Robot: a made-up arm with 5 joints. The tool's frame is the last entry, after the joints.
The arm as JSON. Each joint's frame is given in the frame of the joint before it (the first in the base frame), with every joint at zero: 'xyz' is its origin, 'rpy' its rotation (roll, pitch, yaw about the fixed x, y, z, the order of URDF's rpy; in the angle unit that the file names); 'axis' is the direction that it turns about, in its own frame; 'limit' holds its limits. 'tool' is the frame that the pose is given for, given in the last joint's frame.
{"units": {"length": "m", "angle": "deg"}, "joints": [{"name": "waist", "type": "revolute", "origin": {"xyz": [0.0, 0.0, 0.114], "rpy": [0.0, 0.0, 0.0]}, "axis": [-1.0, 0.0, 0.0], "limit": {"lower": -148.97, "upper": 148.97}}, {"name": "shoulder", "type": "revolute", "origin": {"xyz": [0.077, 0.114, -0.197], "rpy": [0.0, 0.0, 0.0]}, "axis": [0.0, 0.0, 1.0], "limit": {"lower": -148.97, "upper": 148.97}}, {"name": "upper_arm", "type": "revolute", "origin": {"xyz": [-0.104, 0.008, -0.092], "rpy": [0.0, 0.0, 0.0]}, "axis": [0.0, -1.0, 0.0], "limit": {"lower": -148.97, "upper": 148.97}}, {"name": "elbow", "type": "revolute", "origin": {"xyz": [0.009, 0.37, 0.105], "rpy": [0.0, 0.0, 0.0]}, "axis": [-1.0, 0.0, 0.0], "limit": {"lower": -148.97, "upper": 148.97}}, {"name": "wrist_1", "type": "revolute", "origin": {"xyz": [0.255, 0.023, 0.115], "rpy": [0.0, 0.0, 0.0]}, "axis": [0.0, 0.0, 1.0], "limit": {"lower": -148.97, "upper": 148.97}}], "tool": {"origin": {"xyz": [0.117, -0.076, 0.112], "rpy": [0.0, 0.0, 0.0]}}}
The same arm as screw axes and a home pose.
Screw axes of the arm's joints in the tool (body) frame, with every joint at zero. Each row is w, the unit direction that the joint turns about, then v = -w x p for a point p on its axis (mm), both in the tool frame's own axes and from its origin. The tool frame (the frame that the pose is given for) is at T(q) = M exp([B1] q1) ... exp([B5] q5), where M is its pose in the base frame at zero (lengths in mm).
B1 = (-1, 0, 0, 0, 43, -439)
B2 = (0, 0, 1, -325, 277, 0)
B3 = (0, -1, 0, -332, 0, 381)
B4 = (-1, 0, 0, 0, 227, 53)
B5 = (0, 0, 1, 76, 117, 0)
M: xyz 354 439 157 (mm) rpy 0 0 0 (rad, as in URDF)
Joint limits (rad, base to tool): -2.6..2.6 -2.6..2.6 -2.6..2.6 -2.6..2.6 -2.6..2.6

